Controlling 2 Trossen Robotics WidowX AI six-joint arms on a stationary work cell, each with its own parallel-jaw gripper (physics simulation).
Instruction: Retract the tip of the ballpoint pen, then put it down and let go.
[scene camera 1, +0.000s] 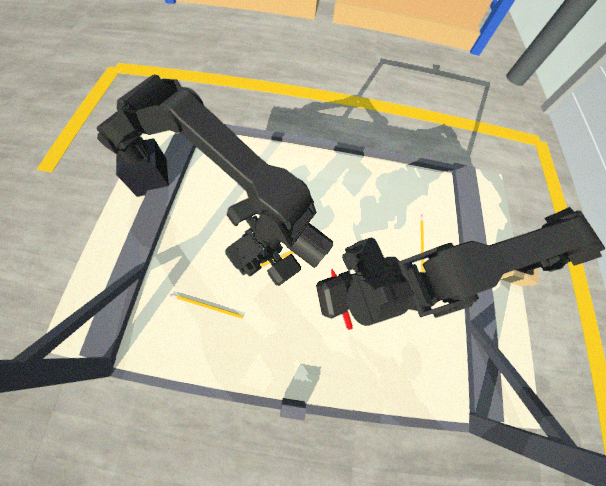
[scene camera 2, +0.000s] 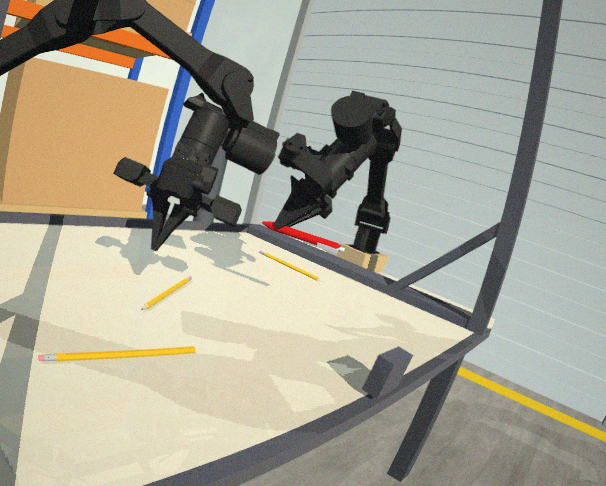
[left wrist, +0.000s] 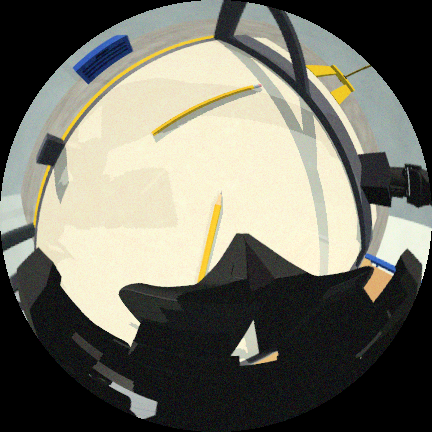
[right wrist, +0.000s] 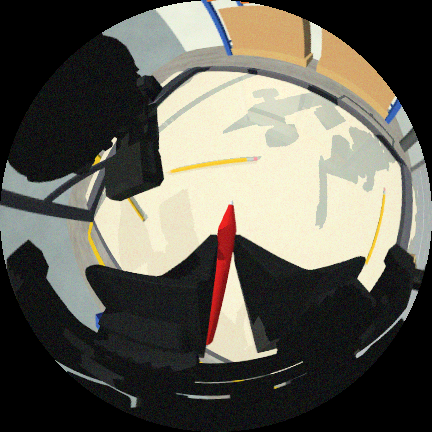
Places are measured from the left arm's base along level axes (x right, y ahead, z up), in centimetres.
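Pixels of known places: left gripper, between the fingertips: (scene camera 2: 153, 250) (left wrist: 240, 238) (right wrist: 155, 148); right gripper, between the fingertips: (scene camera 2: 276, 228) (right wrist: 224, 240); left arm's base, origin of its link: (scene camera 1: 135, 155) (left wrist: 389, 180); right arm's base, origin of its link: (scene camera 2: 364, 249).
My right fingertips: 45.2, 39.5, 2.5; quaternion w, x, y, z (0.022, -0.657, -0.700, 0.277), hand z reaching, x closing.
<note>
For each thing: its top centre in the pictures, then the offset to it from my right fingertips, as dx, dy, dz.
- red ballpoint pen, centre of its top: (right wrist: 209, 296) (scene camera 2: 302, 228) (scene camera 1: 341, 298) +4.0, -0.1, +1.1
- pencil, centre of its top: (scene camera 2: 121, 351) (left wrist: 213, 97) (scene camera 1: 205, 305) -4.4, -29.2, -12.5
The red ballpoint pen (scene camera 1: 348, 320) (scene camera 2: 308, 235) (right wrist: 226, 235) is held clear of the table, slanting slightly in scene camera 2. My right gripper (scene camera 2: 278, 226) is shut on it. In the right wrist view the pen runs between the fingers, its cone end pointing away from the camera, with a small grey point at the very end. Its other end shows white parts in scene camera 2. My left gripper (scene camera 2: 155, 248) (left wrist: 240, 238) is shut and empty, tips down above the table, apart from the pen. In scene camera 1 the arms hide both grippers' fingertips and the pen's middle.
Three yellow pencils lie on the table: one pencil (scene camera 1: 210, 306) (scene camera 2: 116, 353) (left wrist: 205, 106), another (scene camera 2: 167, 293) (left wrist: 211, 240) (right wrist: 215, 164) near my left gripper, and a third (scene camera 1: 422, 237) (scene camera 2: 288, 265) (right wrist: 380, 230) near my right arm. Dark frame beams edge the table.
</note>
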